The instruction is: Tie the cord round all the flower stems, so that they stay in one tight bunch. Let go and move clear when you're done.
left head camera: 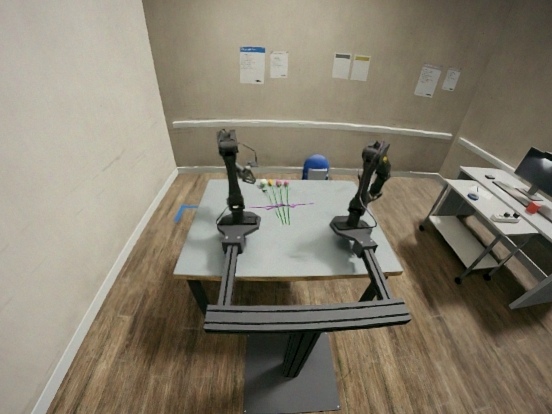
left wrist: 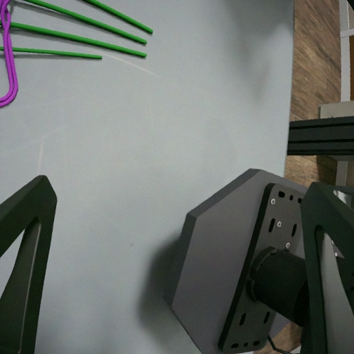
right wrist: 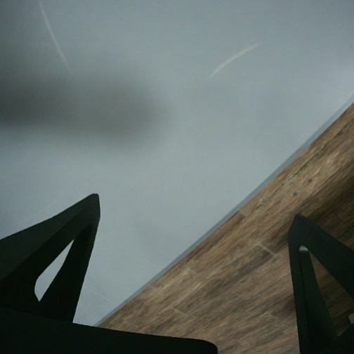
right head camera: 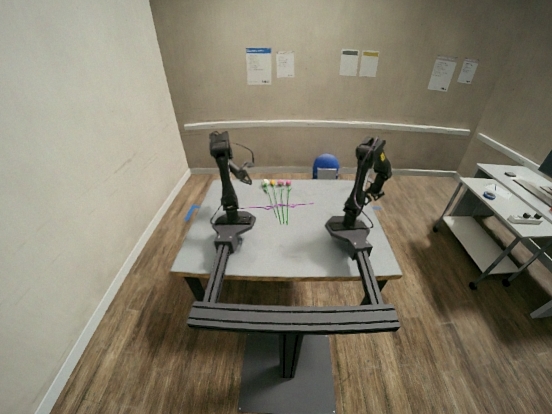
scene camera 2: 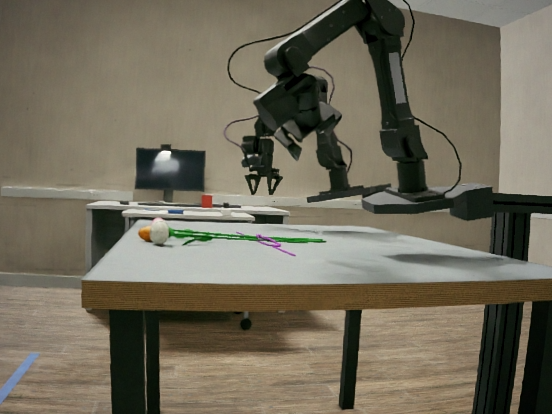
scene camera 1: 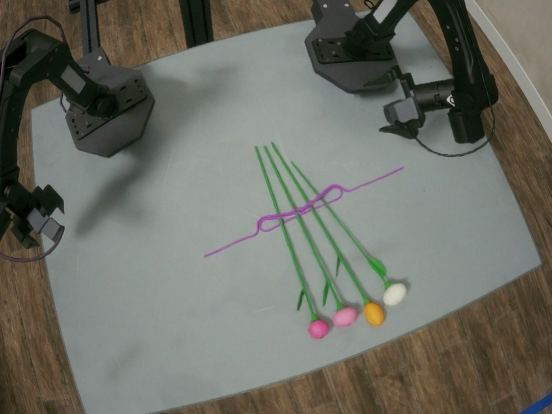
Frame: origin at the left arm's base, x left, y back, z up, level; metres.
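Seen in the pictures: left gripper, between the fingertips: (left head camera: 255,183) (right head camera: 251,183) (scene camera 2: 311,146) (scene camera 1: 371,107); right gripper, between the fingertips: (left head camera: 368,203) (right head camera: 369,203) (scene camera 2: 261,195); left arm's base, origin of its link: (left head camera: 239,221) (right head camera: 233,221) (scene camera 2: 413,194) (scene camera 1: 353,49); right arm's base, origin of its link: (left head camera: 351,225) (right head camera: 347,226) (scene camera 2: 340,191) (scene camera 1: 107,108).
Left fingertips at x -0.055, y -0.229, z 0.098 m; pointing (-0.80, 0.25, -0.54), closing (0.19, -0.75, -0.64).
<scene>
Pixels of each thing's top centre, then the offset from my left fingertips to it. "spot": a spot on its surface instead. Level surfaces: height alone.
- magenta head, centre of its top: (scene camera 1: 319,327) dx -0.187, dy -0.362, dz -0.194 m
- pink head, a spot on its surface: (scene camera 1: 345,316) spot: dx -0.131, dy -0.354, dz -0.183 m
- orange head, centre of its top: (scene camera 1: 375,312) (scene camera 2: 150,225) dx -0.063, dy -0.363, dz -0.198 m
- white head, a spot on its surface: (scene camera 1: 395,294) spot: dx -0.016, dy -0.339, dz -0.180 m
- grey table, height of its surface: dz -0.235 m
Several green flower stems (scene camera 1: 293,257) (scene camera 2: 210,235) (left wrist: 80,39) lie fanned on the table, with a magenta head (scene camera 1: 318,329), a pink head (scene camera 1: 345,316), an orange head (scene camera 1: 374,314) and a white head (scene camera 1: 395,294). A purple cord (scene camera 1: 333,188) (left head camera: 300,204) (left wrist: 11,65) lies across the spaced stems, with a loose narrow loop beyond each outer stem and two ends stretched outward. Which strands pass under is hard to tell. My left gripper (scene camera 1: 374,107) (left wrist: 177,189) is open, raised and apart from the cord. My right gripper (scene camera 1: 49,229) (right wrist: 197,214) is open above the table's side edge.
The grey table (scene camera 1: 175,320) (scene camera 2: 210,270) bears both arm bases (scene camera 1: 112,132) (scene camera 1: 345,75). A blue chair (left head camera: 316,162) stands behind it. A white desk (left head camera: 480,200) with a monitor stands at the right in the left head view.
</scene>
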